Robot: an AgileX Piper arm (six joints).
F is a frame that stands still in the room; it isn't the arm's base.
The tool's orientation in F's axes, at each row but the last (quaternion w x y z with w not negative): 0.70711, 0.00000, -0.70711, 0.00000; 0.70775, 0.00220, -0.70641, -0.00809; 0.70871, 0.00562, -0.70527, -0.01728; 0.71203, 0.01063, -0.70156, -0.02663; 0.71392, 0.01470, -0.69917, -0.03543; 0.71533, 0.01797, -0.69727, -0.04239; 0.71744, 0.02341, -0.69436, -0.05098; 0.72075, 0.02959, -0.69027, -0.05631; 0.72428, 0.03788, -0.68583, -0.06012; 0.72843, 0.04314, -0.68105, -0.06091
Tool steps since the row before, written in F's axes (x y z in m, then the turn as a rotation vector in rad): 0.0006, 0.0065, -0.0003, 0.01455, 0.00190, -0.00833; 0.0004, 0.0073, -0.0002, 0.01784, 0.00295, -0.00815; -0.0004, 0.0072, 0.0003, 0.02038, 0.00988, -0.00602; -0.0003, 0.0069, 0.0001, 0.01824, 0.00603, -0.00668; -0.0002, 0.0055, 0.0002, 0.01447, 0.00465, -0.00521; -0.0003, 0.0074, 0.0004, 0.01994, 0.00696, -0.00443; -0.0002, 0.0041, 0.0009, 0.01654, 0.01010, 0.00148; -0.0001, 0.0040, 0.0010, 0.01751, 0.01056, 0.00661; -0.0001, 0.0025, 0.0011, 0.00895, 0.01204, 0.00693; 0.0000, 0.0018, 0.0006, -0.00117, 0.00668, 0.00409
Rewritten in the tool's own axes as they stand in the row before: -0.0003, 0.0065, -0.0006, -0.00833, 0.00190, -0.01455; -0.0003, 0.0073, -0.0003, -0.00816, 0.00298, -0.01783; 0.0001, 0.0072, 0.0005, -0.00624, 0.01002, -0.02025; -0.0003, 0.0069, 0.0005, -0.00673, 0.00609, -0.01820; -0.0002, 0.0055, 0.0004, -0.00524, 0.00470, -0.01444; -0.0002, 0.0074, 0.0006, -0.00453, 0.00726, -0.01981; 0.0005, 0.0042, 0.0004, 0.00091, 0.01086, -0.01609; 0.0005, 0.0041, 0.0003, 0.00598, 0.01198, -0.01681; 0.0007, 0.0026, 0.0002, 0.00564, 0.01318, -0.00821; 0.0003, 0.0019, 0.0001, 0.00298, 0.00717, 0.00158
